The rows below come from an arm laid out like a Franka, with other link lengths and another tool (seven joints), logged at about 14 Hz.
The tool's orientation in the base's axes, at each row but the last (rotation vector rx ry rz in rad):
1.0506 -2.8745 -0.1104
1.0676 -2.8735 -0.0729
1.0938 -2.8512 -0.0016
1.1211 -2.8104 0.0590
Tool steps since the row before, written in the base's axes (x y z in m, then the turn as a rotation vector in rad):
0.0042 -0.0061 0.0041 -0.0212 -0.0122 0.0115
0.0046 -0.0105 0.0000 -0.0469 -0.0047 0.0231
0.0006 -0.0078 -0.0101 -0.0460 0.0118 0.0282
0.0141 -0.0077 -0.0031 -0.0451 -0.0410 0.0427
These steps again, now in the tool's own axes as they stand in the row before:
0.0009 -0.0070 -0.0047 0.0246 0.0054 -0.0098
0.0034 -0.0109 -0.0006 0.0397 0.0286 -0.0190
0.0039 -0.0065 0.0102 0.0285 0.0404 -0.0247
-0.0053 -0.0153 0.0024 0.0657 0.0016 -0.0350

